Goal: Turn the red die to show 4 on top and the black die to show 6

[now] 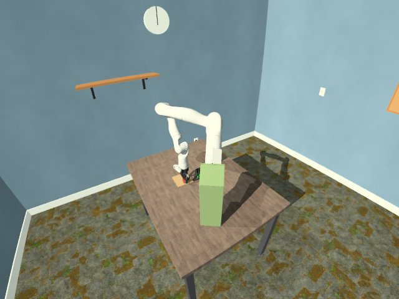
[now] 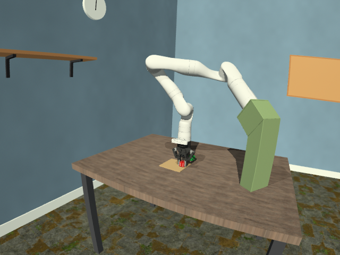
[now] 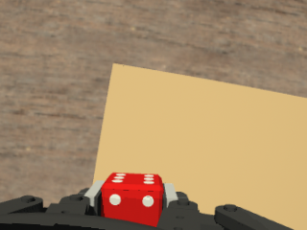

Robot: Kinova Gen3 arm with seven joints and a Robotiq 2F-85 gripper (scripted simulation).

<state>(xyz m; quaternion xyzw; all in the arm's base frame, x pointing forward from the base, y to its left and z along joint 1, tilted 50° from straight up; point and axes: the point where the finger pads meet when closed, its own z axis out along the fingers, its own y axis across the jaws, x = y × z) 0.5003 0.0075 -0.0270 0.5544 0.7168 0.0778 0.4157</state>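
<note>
Right now the red die is right at my hand. The rest, counted from my hand: black die: 60 mm ahead, 160 mm to the right, 10 mm below; then tan mat: 40 mm ahead, 20 mm below; then green die: 10 mm behind, 130 mm to the right, 10 mm below.
</note>
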